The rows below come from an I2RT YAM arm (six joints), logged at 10 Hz.
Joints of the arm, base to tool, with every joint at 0 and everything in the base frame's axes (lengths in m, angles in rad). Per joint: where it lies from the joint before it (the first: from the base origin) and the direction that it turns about. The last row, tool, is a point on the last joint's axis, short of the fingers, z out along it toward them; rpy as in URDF.
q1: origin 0.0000 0.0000 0.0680 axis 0 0 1
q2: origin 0.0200 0.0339 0.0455 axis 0 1 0
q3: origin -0.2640 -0.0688 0.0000 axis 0 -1 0
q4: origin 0.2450 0.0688 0.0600 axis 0 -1 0
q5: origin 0.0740 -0.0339 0.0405 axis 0 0 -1
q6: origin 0.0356 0.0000 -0.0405 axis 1 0 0
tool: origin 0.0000 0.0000 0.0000 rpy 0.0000 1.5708 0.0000
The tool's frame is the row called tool.
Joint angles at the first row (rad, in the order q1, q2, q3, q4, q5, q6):
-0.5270, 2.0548, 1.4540, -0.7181, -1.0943, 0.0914
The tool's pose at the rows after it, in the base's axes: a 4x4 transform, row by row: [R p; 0 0 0 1], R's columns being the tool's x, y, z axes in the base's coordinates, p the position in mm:
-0.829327, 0.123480, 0.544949, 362.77; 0.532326, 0.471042, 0.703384, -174.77; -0.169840, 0.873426, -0.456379, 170.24; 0, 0, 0, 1
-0.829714, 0.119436, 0.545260, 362.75; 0.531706, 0.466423, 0.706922, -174.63; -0.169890, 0.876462, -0.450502, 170.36; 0, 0, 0, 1
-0.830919, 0.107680, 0.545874, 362.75; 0.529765, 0.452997, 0.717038, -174.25; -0.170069, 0.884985, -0.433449, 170.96; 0, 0, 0, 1
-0.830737, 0.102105, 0.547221, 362.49; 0.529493, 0.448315, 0.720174, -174.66; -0.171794, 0.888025, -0.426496, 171.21; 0, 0, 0, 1
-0.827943, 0.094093, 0.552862, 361.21; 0.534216, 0.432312, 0.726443, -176.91; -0.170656, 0.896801, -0.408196, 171.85; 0, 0, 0, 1
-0.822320, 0.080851, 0.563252, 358.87; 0.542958, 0.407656, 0.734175, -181.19; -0.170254, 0.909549, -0.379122, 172.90; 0, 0, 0, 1
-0.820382, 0.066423, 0.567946, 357.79; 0.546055, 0.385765, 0.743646, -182.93; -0.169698, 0.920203, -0.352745, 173.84; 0, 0, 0, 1
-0.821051, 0.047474, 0.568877, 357.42; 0.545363, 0.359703, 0.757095, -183.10; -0.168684, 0.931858, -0.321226, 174.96; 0, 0, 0, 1
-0.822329, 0.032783, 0.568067, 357.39; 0.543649, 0.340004, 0.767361, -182.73; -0.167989, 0.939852, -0.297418, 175.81; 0, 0, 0, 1
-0.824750, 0.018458, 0.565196, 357.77; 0.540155, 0.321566, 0.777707, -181.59; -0.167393, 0.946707, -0.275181, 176.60; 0, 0, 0, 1
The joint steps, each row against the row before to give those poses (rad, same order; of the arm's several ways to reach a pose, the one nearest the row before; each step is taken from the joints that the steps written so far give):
0.0000, 0.0000, 0.0000, -0.0004, 0.0142, 0.0000
0.0000, 0.0000, -0.0004, 0.0004, -0.0069, -0.0004
0.0000, 0.0000, 0.0000, -0.0004, -0.0199, -0.0015
-0.0015, 0.0000, 0.0000, 0.0000, -0.0080, -0.0023
-0.0073, 0.0000, 0.0000, -0.0004, -0.0209, 0.0000
-0.0133, 0.0000, 0.0000, 0.0004, -0.0328, -0.0004
-0.0061, 0.0000, 0.0000, 0.0004, -0.0294, 0.0000
-0.0020, 0.0000, 0.0000, 0.0000, -0.0347, 0.0000
0.0001, 0.0000, 0.0000, 0.0000, -0.0260, 0.0000
0.0022, 0.0000, 0.0000, 0.0000, -0.0240, 0.0000

